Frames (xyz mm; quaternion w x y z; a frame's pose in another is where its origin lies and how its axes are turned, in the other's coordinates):
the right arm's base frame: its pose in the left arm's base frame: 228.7 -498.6 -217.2 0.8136 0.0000 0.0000 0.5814
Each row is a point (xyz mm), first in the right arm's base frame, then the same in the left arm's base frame.
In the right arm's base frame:
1: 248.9 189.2 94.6
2: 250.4 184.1 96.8
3: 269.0 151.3 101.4
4: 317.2 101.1 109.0
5: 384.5 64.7 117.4
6: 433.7 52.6 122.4
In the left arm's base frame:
1: 130.3 -201.8 -122.6
2: 135.6 -202.1 -120.4
3: 172.7 -195.1 -115.8
4: 235.8 -165.8 -108.2
5: 292.0 -113.9 -99.8
6: 319.4 -71.2 -94.8

